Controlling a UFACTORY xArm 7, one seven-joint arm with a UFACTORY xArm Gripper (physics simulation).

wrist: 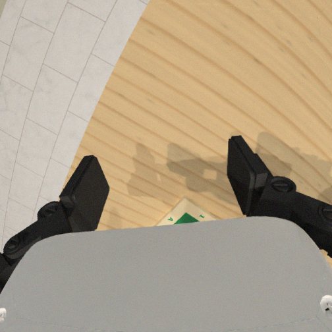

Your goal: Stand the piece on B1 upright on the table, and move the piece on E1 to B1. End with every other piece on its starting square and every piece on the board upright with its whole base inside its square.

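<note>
My gripper (163, 163) is open, with its two black fingers wide apart and no piece between them. It hangs above the wooden table. A corner of the chessboard (185, 204) shows at the lower middle, with the letter A, the number 1 and part of the green corner square A1 (186, 219). The rest of the board is hidden behind the grey gripper body. The squares B1 and E1 and the pieces on them do not show in this view.
The wooden table (210, 75) fills the middle and right, with the gripper's shadow beyond the board corner. The table's curved edge runs down the left side, with the pale tiled floor (45, 95) beyond it.
</note>
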